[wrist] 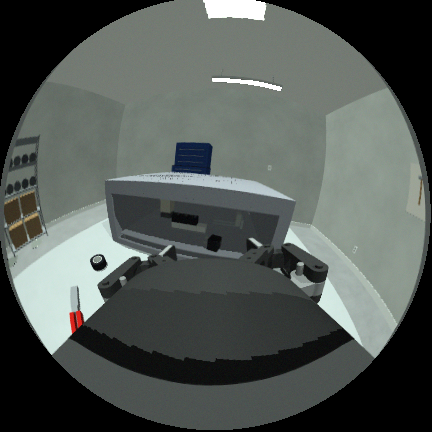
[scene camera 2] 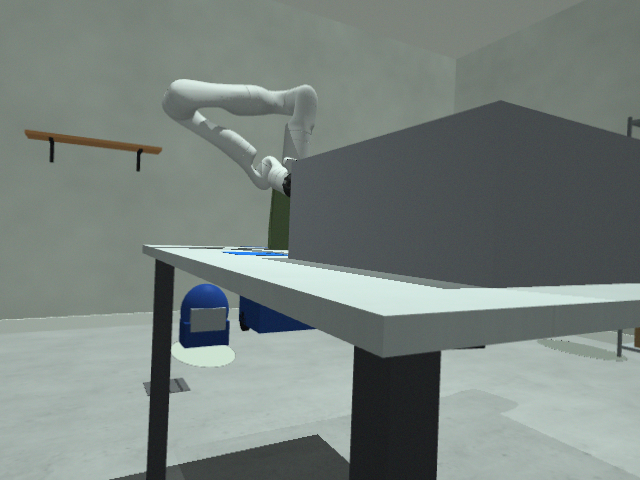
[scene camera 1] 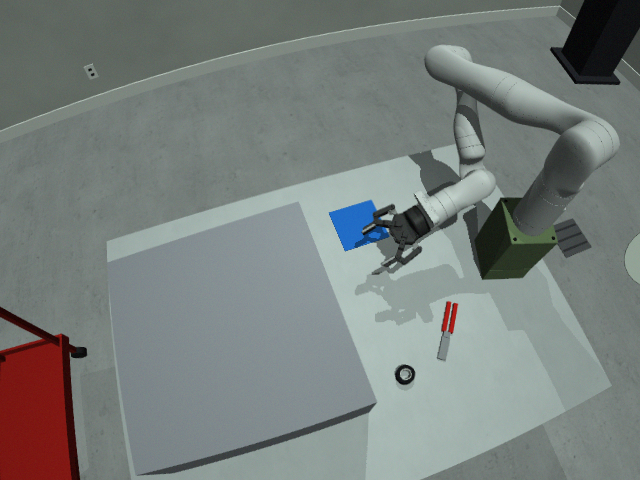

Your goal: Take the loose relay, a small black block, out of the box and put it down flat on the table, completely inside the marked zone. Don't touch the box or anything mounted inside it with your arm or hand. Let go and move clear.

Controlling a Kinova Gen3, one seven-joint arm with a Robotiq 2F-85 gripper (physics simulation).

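Frame: origin at the arm's base, x right, y down, z ahead, level; centimetres.
Where they show: gripper, fingertip midpoint: (wrist: 210,250) (scene camera 1: 371,249); arm's base at its link origin: (scene camera 1: 529,219).
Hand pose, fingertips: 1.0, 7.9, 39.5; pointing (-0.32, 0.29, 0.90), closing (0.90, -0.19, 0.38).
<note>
Each offset is from my fingertips to the centre of the thing, as dx, dy, dz. "pt": to the spot under its first point.
The loose relay @(-5.7, +10.4, +17.9) (wrist: 214,243), a small black block, is inside the box near its open front, right of the mounted parts, and looks slightly tilted. The grey box @(-18.0, +4.7, +35.4) (scene camera 1: 232,330) (scene camera 2: 439,206) (wrist: 200,197) hides its inside in both scene views. My gripper (scene camera 1: 372,251) (wrist: 210,250) is open and empty, outside the box, facing its opening. In the wrist view the relay shows between the fingertips, beyond them. The fingers are hidden behind the box in scene camera 2. The blue marked zone @(+16.5, +14.8, +0.0) (scene camera 1: 351,217) (scene camera 2: 248,253) lies on the table beside the box, partly below one finger.
Inside the box are a mounted black block @(pt -17.5, +8.0, +23.2) (wrist: 185,218) on a pale rail (wrist: 189,227) and a beige part @(pt -29.7, +7.3, +27.9) (wrist: 166,206). On the table lie red-handled pliers @(-19.0, +14.4, -18.6) (scene camera 1: 447,330) (wrist: 75,310) and a black ring-shaped roll @(-29.0, +13.9, -5.2) (scene camera 1: 397,374) (wrist: 98,262). The green arm base (scene camera 1: 498,245) stands behind the gripper.
</note>
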